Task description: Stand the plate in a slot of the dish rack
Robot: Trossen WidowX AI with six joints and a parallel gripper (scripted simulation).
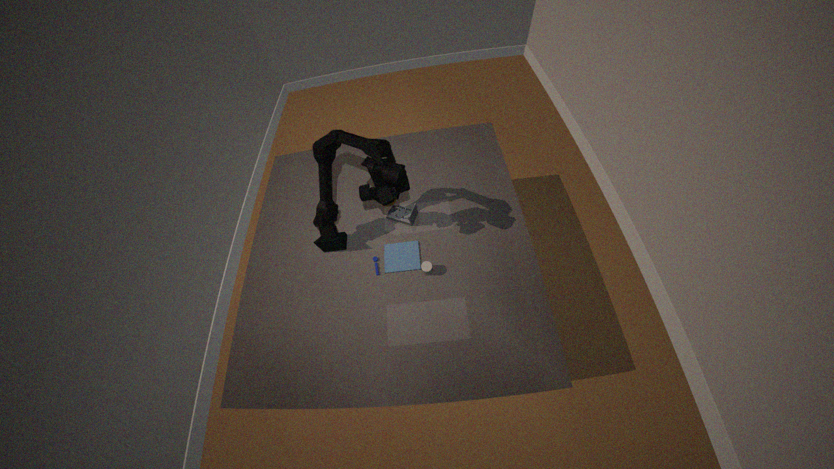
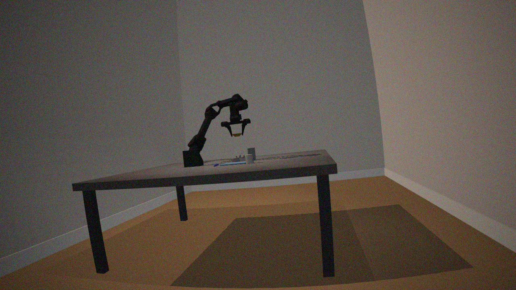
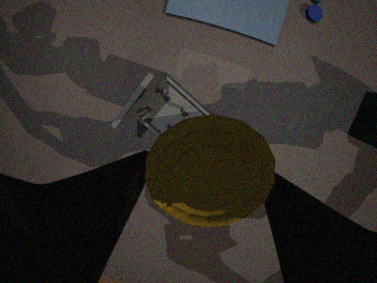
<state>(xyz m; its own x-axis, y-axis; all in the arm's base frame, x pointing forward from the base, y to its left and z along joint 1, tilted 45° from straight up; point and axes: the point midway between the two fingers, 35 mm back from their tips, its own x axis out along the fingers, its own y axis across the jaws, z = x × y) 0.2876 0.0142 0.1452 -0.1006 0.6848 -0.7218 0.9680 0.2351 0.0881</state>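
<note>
My gripper tip is 140 mm above the grey dish rack, 30 mm to the right of it and 20 mm short of it. Round my gripper tip: blue spoon (210 mm to the right, 160 mm below, 70 mm behind); yellow plate (10 mm above); light blue mat (180 mm to the right, 160 mm below, 40 mm ahead).
</note>
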